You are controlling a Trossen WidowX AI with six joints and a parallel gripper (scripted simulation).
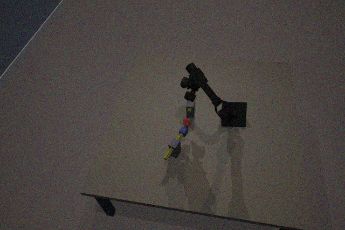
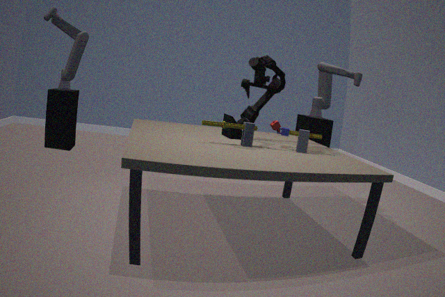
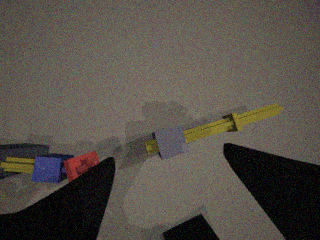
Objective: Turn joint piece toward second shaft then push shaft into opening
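My gripper tip is 130 mm to the right of the red square joint piece and 130 mm above it.
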